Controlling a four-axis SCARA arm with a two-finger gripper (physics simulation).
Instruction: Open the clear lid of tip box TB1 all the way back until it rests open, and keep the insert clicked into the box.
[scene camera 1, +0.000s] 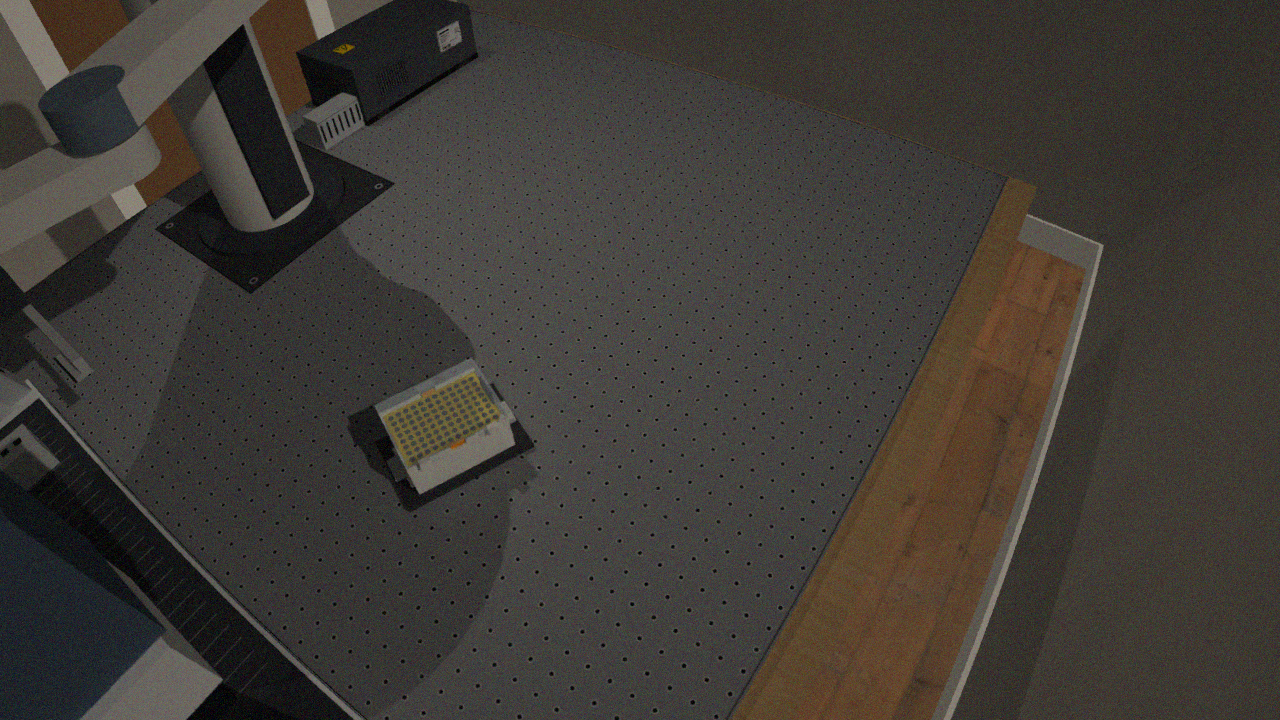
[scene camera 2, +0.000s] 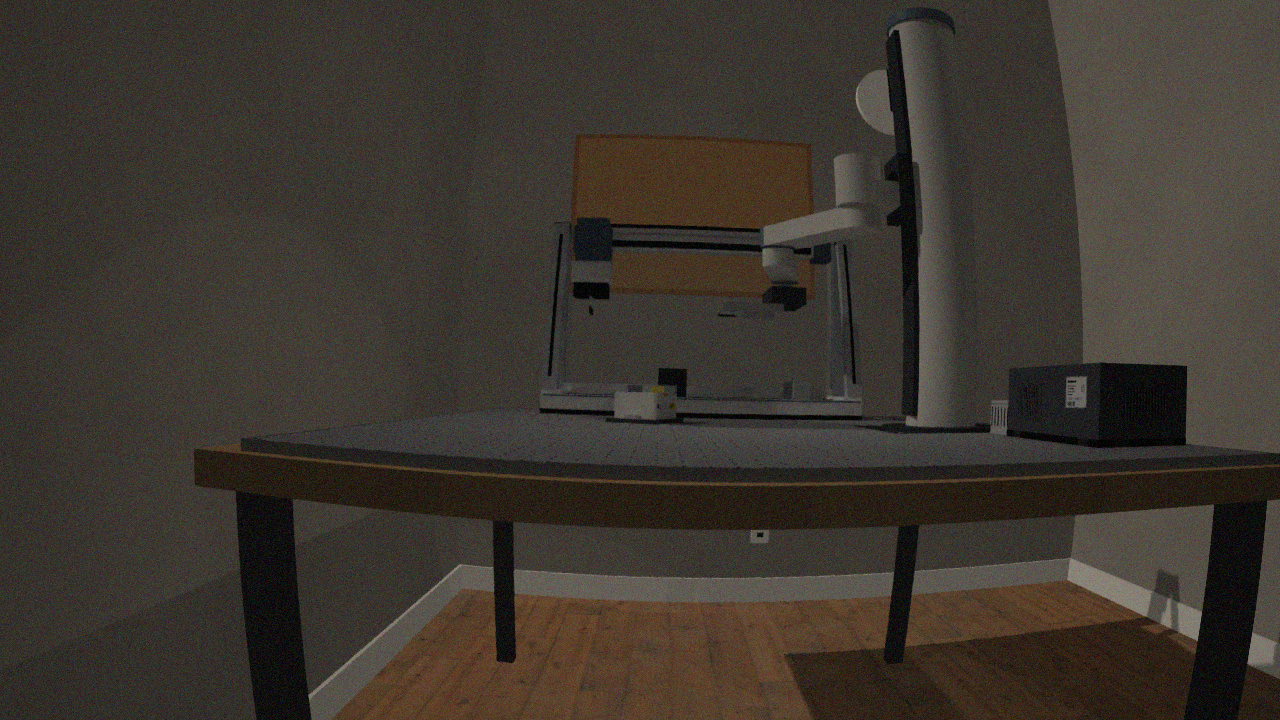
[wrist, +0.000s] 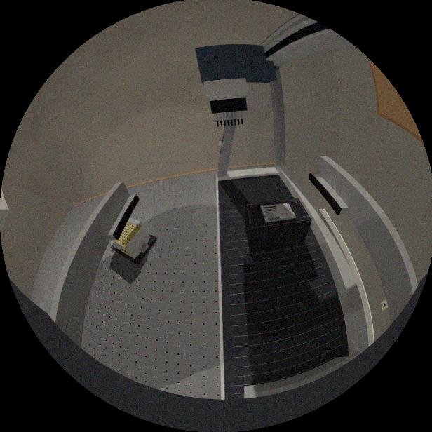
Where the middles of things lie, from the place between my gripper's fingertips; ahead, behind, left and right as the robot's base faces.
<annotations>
Now: hand 240 mm above the black grooved deck (wrist: 231, 369), 80 mm to the left of it and 40 mm past it. Also, from my hand: black equipment box (scene camera 2: 1099, 421): 880 mm to the left, 540 mm behind, 210 mm below; multi-channel pipette head (scene camera 2: 582, 271): 320 mm ahead, 80 mm above, 30 mm to the right; clear lid (scene camera 1: 423, 420): 310 mm to the left, 200 mm below, 170 mm ahead.
</annotations>
